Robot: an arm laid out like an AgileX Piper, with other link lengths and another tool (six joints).
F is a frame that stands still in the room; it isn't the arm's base.
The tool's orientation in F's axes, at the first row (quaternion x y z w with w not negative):
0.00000 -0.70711 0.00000 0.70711
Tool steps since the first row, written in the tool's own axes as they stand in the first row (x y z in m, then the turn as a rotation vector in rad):
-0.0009 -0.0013 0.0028 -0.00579 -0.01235 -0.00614
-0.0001 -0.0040 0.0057 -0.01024 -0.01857 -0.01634
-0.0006 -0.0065 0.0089 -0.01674 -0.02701 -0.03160
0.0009 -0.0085 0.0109 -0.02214 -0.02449 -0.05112
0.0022 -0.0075 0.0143 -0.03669 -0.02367 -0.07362
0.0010 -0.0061 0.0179 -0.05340 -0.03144 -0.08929
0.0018 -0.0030 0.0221 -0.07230 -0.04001 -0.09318
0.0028 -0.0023 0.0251 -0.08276 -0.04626 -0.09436
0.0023 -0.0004 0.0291 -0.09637 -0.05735 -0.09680
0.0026 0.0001 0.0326 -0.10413 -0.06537 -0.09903
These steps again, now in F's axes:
-0.0028 -0.0013 -0.0009 0.00614 -0.01235 -0.00579
-0.0057 -0.0040 -0.0001 0.01634 -0.01857 -0.01024
-0.0089 -0.0065 -0.0006 0.03160 -0.02701 -0.01674
-0.0109 -0.0085 0.0009 0.05112 -0.02449 -0.02214
-0.0143 -0.0075 0.0022 0.07362 -0.02367 -0.03669
-0.0179 -0.0061 0.0010 0.08929 -0.03144 -0.05340
-0.0221 -0.0030 0.0018 0.09318 -0.04001 -0.07230
-0.0251 -0.0023 0.0028 0.09436 -0.04626 -0.08276
-0.0291 -0.0004 0.0023 0.09680 -0.05735 -0.09637
-0.0326 0.0001 0.0026 0.09903 -0.06537 -0.10413

